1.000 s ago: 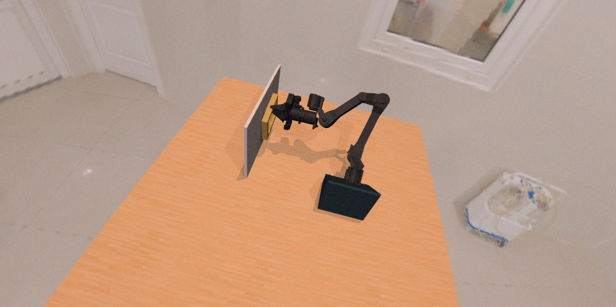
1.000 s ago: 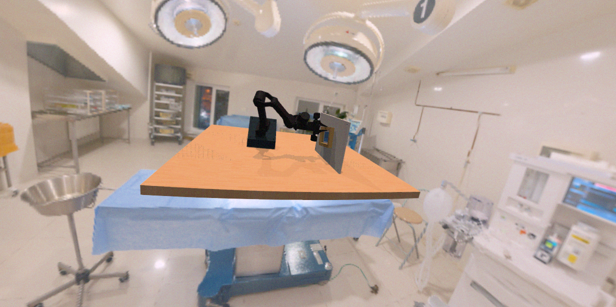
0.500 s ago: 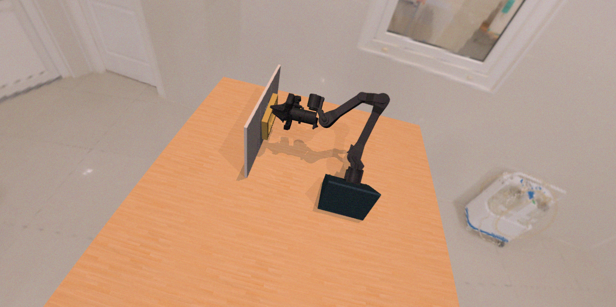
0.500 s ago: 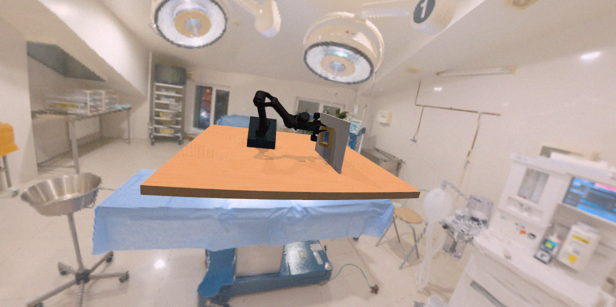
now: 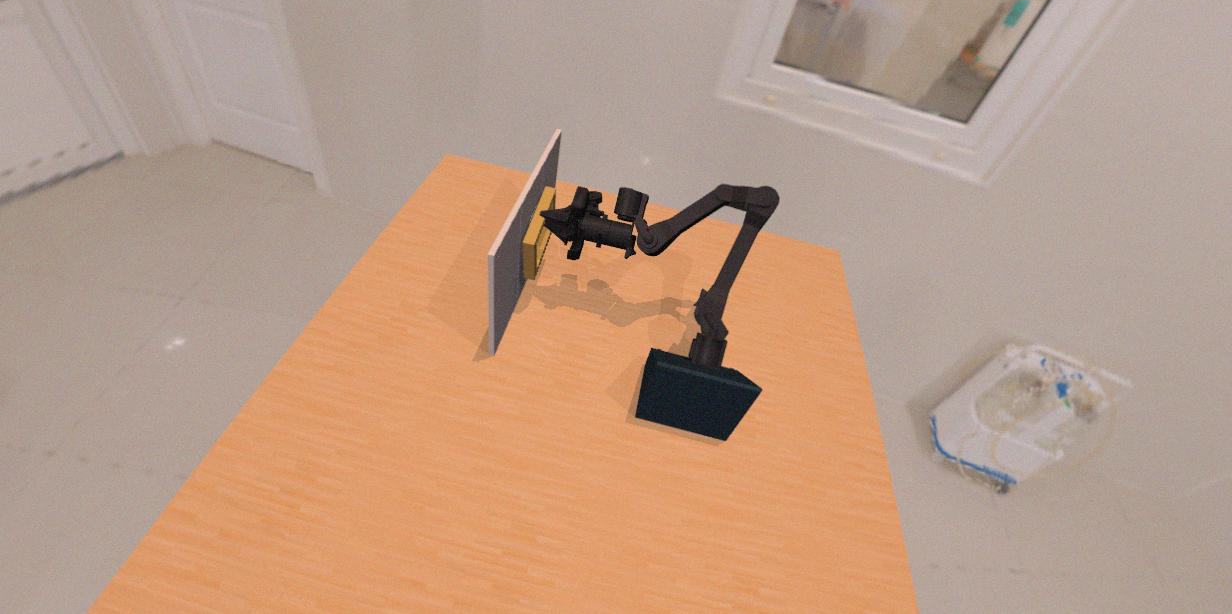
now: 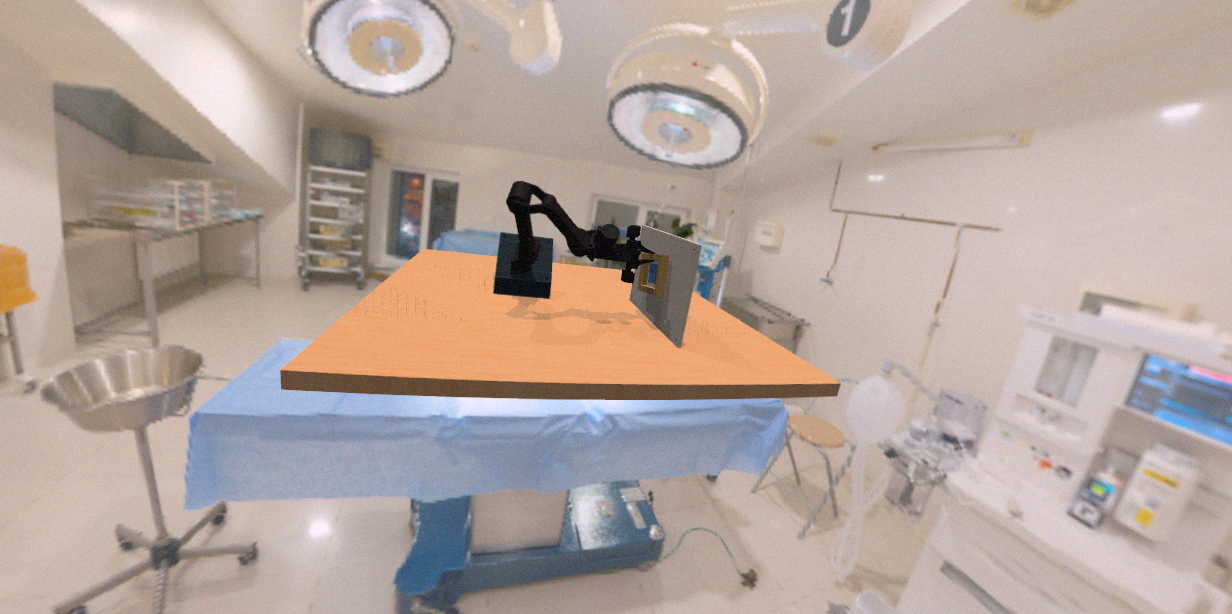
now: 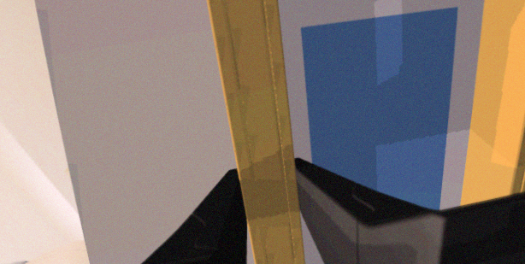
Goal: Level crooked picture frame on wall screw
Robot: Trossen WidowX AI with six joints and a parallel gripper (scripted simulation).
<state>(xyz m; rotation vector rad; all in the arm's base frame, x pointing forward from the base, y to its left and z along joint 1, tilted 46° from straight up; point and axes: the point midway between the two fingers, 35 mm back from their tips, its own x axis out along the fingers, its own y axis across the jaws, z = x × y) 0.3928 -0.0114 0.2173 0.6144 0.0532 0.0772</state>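
Right now the picture frame is 5 cm below my gripper tip, 1 cm to the right of it and 1 cm ahead of it. The rest, counted from my gripper tip: grey wall panel (7 cm below, 2 cm ahead).
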